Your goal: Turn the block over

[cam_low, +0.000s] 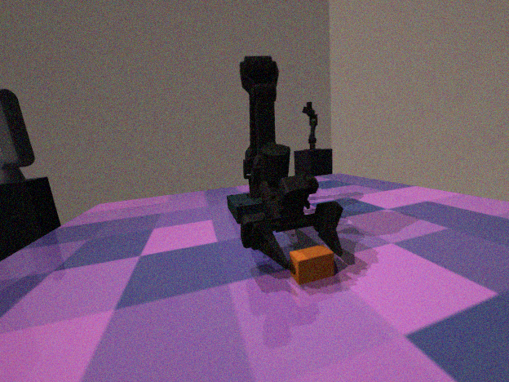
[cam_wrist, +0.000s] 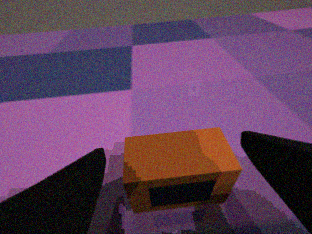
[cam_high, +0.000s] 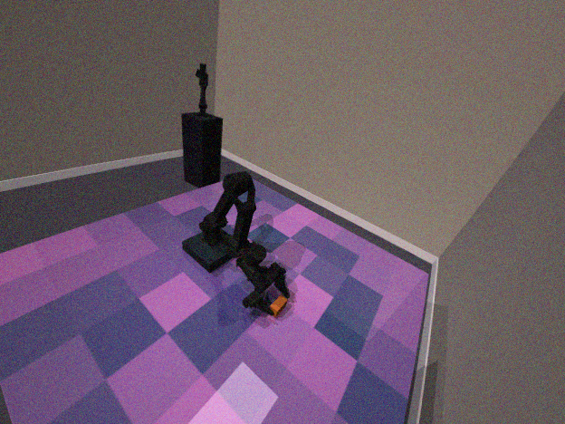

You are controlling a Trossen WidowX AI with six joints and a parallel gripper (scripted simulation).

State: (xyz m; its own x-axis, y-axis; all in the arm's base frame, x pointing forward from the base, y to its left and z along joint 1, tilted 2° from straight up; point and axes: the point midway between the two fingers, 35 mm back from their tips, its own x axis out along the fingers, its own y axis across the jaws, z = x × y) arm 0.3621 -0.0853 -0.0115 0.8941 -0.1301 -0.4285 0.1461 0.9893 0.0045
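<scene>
The orange block lies 20 mm behind my gripper tip and 10 mm below it.
</scene>
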